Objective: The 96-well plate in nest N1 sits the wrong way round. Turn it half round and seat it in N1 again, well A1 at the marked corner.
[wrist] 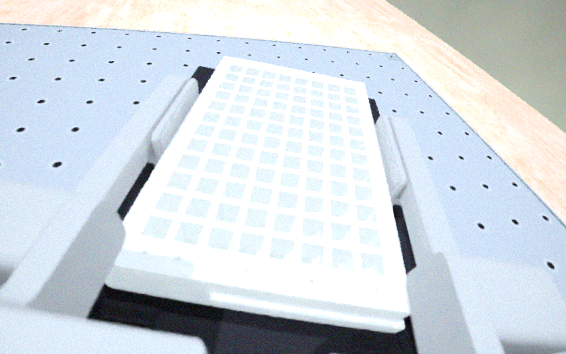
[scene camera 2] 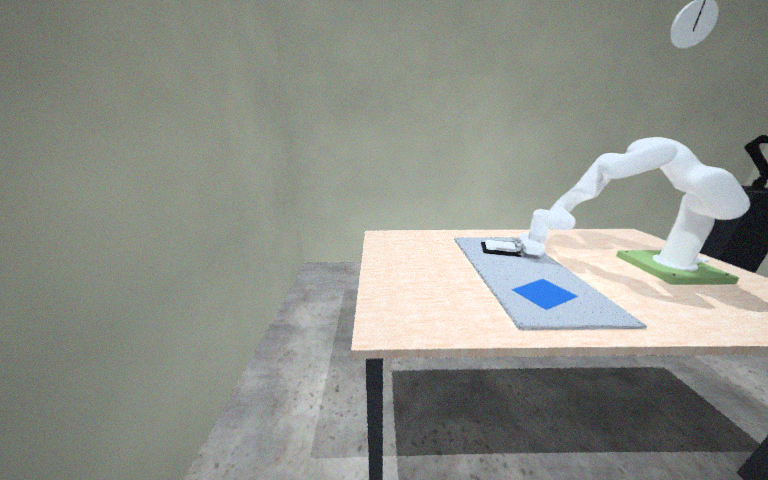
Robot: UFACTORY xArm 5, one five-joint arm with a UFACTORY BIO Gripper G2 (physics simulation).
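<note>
The 96-well plate (scene camera 2: 499,245) (wrist: 280,165) is white with a grid of square-looking wells. It lies level over the black nest (scene camera 2: 484,249) (wrist: 406,245) at the far end of the mat. Black parts of the nest show beside both long sides of the plate and below its near short side in the wrist view. Whether the plate rests in the nest or is slightly above it I cannot tell. My gripper (scene camera 2: 517,245) (wrist: 283,141) is shut on the plate, one finger pad at each long side. The well letters and the marked corner cannot be made out.
The nest stands on a grey-blue mat (scene camera 2: 594,314) (wrist: 30,115) with small holes. A blue square (scene camera 2: 544,293) lies on the mat, nearer the front of the wooden table (scene camera 2: 419,294). The arm stands on a green base plate (scene camera 2: 640,261) to the right.
</note>
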